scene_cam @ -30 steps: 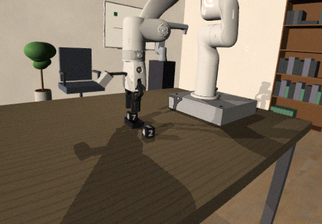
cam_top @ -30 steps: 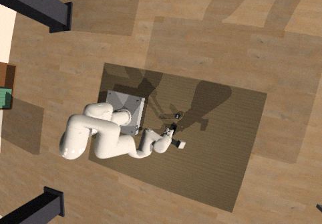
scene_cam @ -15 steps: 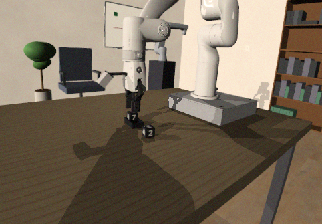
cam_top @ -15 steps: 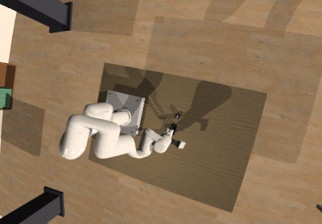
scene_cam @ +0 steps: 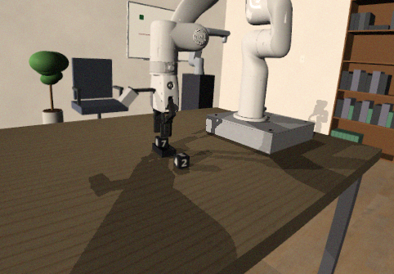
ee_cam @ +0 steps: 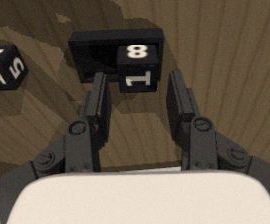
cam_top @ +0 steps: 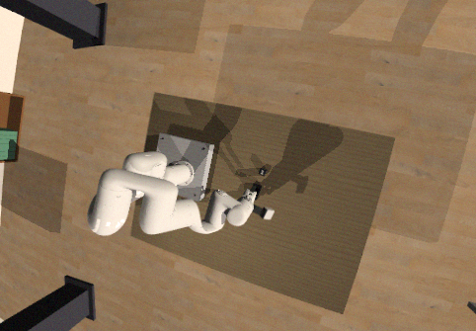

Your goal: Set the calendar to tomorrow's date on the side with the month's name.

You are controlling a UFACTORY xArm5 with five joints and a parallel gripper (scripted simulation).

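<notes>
Right now the dark calendar tray is 10 mm ahead of my hand, 20 mm to the left of it and 60 mm below it.
</notes>
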